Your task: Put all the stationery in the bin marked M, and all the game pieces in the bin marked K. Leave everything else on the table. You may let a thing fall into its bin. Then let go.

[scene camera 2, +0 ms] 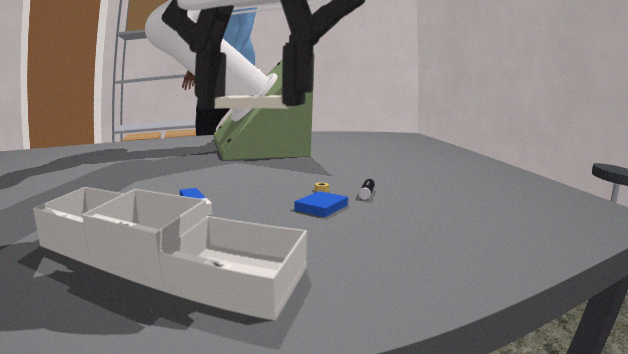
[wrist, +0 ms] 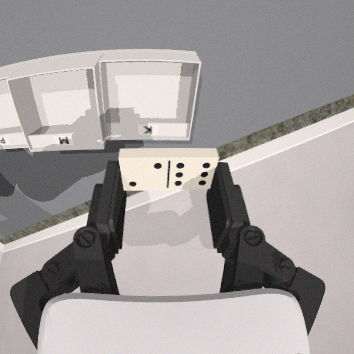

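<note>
My gripper is shut on a cream domino with black dots, held level between the fingertips, high above the table. In the wrist view the bin marked K is beyond the domino, apart from it. The bin marked M is the taller middle one, joined to K. A shadow falls across both bins' inner walls. A blue and white block is partly hidden behind the bins in the scene view.
Bin P adjoins M. On the table are a flat blue box, a small yellow ring-shaped piece behind it, and a black cylinder with a pale end to the right. The green arm base stands at the back.
</note>
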